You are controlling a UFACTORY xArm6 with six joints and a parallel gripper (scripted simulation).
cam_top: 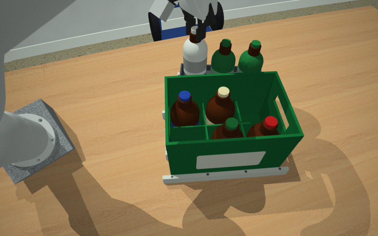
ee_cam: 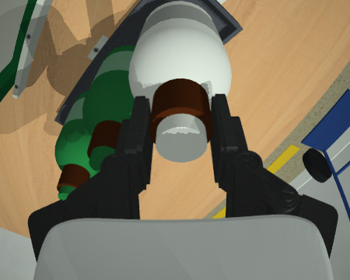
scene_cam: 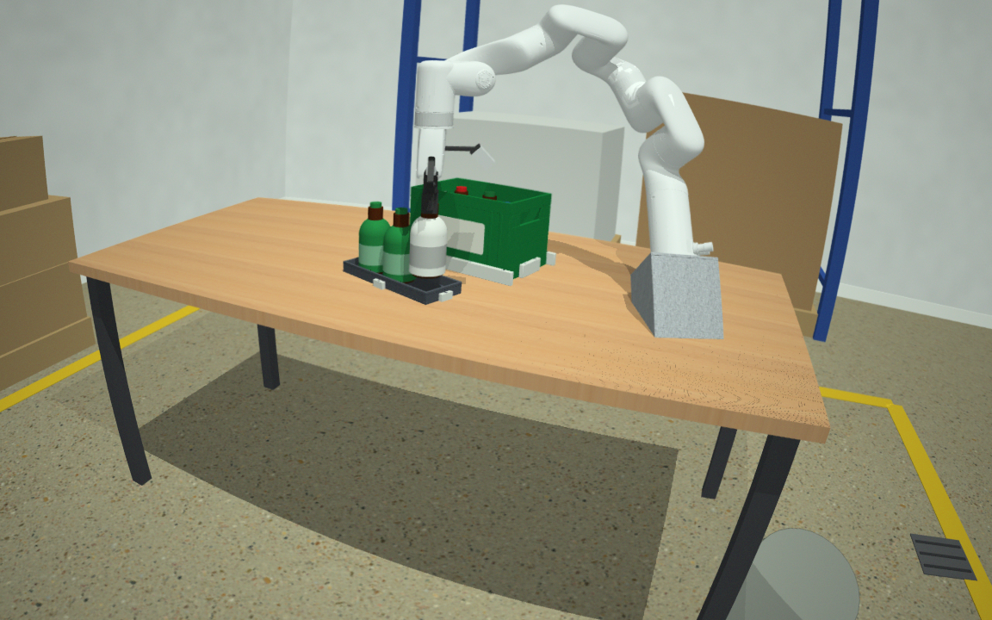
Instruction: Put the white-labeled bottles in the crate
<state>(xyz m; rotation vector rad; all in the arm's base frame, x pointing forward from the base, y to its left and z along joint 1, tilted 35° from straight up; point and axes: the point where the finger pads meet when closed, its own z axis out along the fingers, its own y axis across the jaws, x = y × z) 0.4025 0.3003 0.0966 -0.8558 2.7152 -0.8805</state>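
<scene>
Now: the white-labeled bottle 7 cm below my hand. Round my hand: green bottle: 8 cm ahead, 3 cm to the right, 11 cm below; brown bottle: 7 cm behind, 20 cm to the right, 10 cm below; dark tray: 8 cm ahead, 2 cm to the right, 18 cm below.
</scene>
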